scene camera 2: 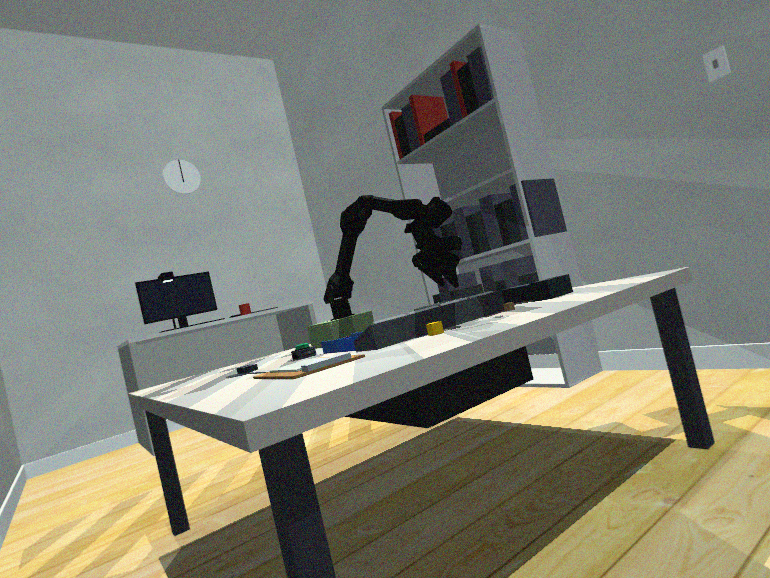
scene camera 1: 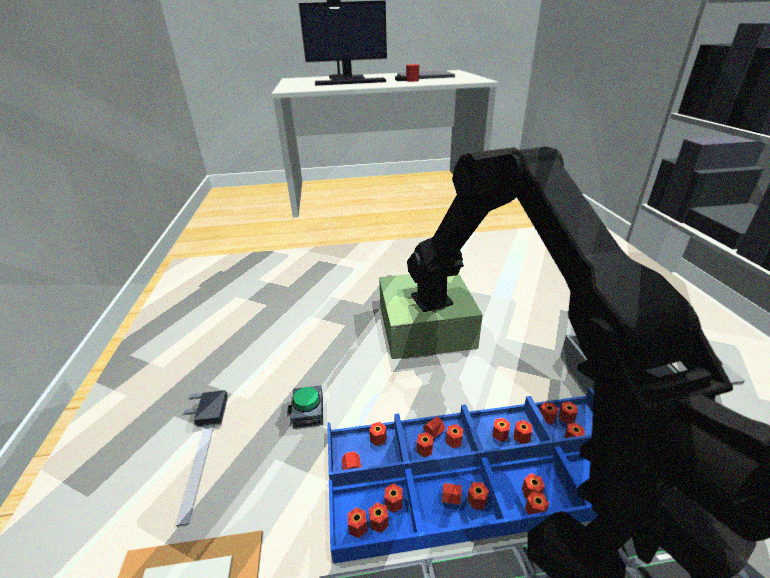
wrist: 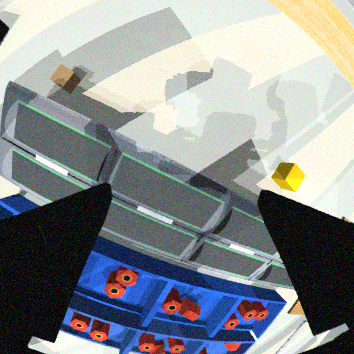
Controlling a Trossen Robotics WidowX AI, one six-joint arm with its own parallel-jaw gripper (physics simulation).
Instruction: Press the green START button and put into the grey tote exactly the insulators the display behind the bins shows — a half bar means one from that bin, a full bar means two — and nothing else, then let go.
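Where they show: gripper, fingertip midpoint: (scene camera 2: pixel 450 286) (wrist: pixel 187 194); arm's base, link origin: (scene camera 2: pixel 342 317) (scene camera 1: pixel 431 299).
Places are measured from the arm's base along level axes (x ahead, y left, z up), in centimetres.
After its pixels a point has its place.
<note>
My gripper (scene camera 2: pixel 449 284) @[x 51.4, y -5.0, z 1.8 cm] (wrist: pixel 187 194) @[x 51.4, y -5.0, z 1.8 cm] is open and empty, above the dark display (scene camera 2: pixel 404 328) (wrist: pixel 167 177). Its panels have thin green outlines, with short white strips between the rows; I cannot tell any bar levels. The blue bins (scene camera 1: pixel 435 541) @[x 38.4, y -17.0, z -7.0 cm] (wrist: pixel 200 280) @[x 39.3, y -12.4, z -6.4 cm] stand alongside in two rows. Red hexagonal insulators (scene camera 1: pixel 393 495) (wrist: pixel 126 277) lie in them, some upright, some tipped. In scene camera 1 the arm hides the right end of the bins. The green START button (scene camera 1: pixel 306 398) @[x 12.4, y -27.9, z -4.4 cm] (scene camera 2: pixel 302 345) @[x 13.4, y -28.9, z -4.8 cm] stands left of the bins. An edge of the grey tote (scene camera 1: pixel 577 360) @[x 20.6, y 19.0, z -4.8 cm] shows behind the arm; its inside is hidden.
The arm stands on a green block (scene camera 1: pixel 435 339) @[x 6.4, y -2.0, z -4.6 cm] (scene camera 2: pixel 342 326) @[x 5.6, y -5.9, z -2.8 cm] behind the bins. A yellow block (scene camera 2: pixel 434 327) @[x 56.5, y -22.2, z -6.6 cm] (wrist: pixel 289 176) @[x 55.4, y -19.9, z -5.6 cm] and a brown cube (scene camera 2: pixel 509 306) @[x 59.8, y 8.2, z -7.3 cm] (wrist: pixel 65 77) @[x 58.9, y 8.7, z -6.3 cm] lie beyond the display. A black plug-like object (scene camera 1: pixel 210 407) @[x 6.7, y -43.2, z -6.5 cm] and an orange-brown board (scene camera 1: pixel 251 547) @[x 30.8, y -38.5, z -7.8 cm] lie at the left.
</note>
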